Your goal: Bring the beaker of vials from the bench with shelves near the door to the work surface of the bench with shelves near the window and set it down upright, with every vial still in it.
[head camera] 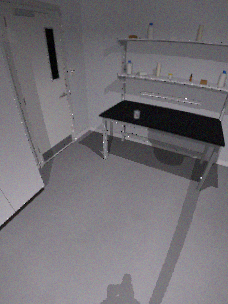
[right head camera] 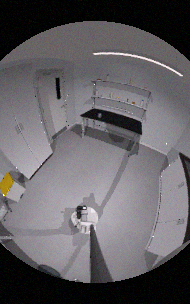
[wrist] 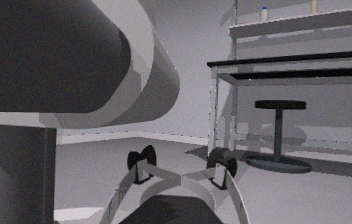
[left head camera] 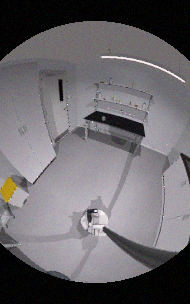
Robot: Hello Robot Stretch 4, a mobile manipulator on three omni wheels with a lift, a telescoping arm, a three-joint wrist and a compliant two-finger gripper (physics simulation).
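A small pale beaker (head camera: 136, 114) (left head camera: 103, 118) (right head camera: 99, 115) stands upright on the black top of the bench with shelves near the door (head camera: 175, 123) (left head camera: 122, 125) (right head camera: 120, 123), toward its left end. Its vials are too small to make out. The bench's front edge and left leg also show in the wrist view, where the beaker does not show. My gripper (wrist: 182, 159) is open with nothing between its fingertips, low over the floor and well away from the bench. The bench near the window does not show in the current views.
A stool (wrist: 279, 105) stands under the bench. Bottles stand on the shelves (head camera: 170, 81) above. A door (head camera: 60, 100) is left of the bench, and a tall white cabinet (head camera: 15, 150) (left head camera: 30, 135) is nearer. A yellow-topped bin (left head camera: 9, 189) (right head camera: 7, 184) is farther left. White cupboards (left head camera: 175, 205) (right head camera: 171, 200) stand at right.
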